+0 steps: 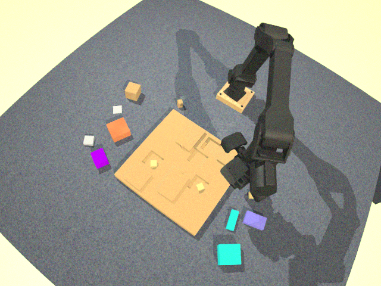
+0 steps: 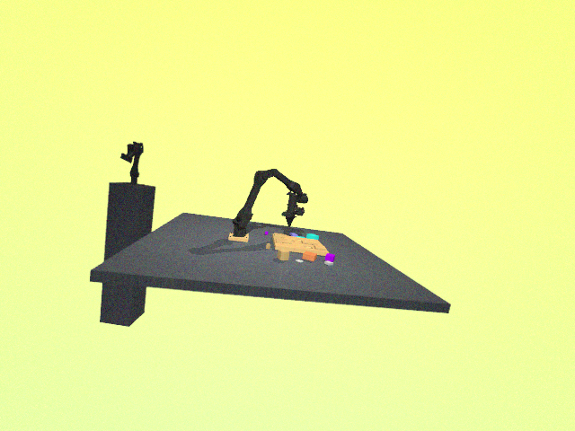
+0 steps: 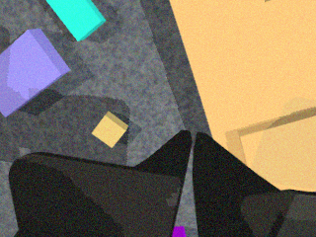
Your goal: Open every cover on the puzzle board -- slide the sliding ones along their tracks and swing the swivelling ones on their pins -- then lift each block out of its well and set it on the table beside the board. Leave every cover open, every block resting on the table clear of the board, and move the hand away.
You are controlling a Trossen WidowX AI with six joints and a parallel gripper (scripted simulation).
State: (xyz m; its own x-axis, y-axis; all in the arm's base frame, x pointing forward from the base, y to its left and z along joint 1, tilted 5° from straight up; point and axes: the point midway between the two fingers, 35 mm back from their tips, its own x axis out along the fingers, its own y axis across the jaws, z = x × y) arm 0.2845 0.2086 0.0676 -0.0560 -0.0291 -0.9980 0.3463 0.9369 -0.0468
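Now: the cyan bar 90 mm ahead of my gripper tip, 70 mm to the left of it and 70 mm below it. From my gripper tip the other things lie so: cyan cube (170 mm ahead, 120 mm to the left, 70 mm below); lilac block (40 mm ahead, 120 mm to the left, 70 mm below); magenta cube (140 mm behind, 40 mm to the left, 70 mm below).
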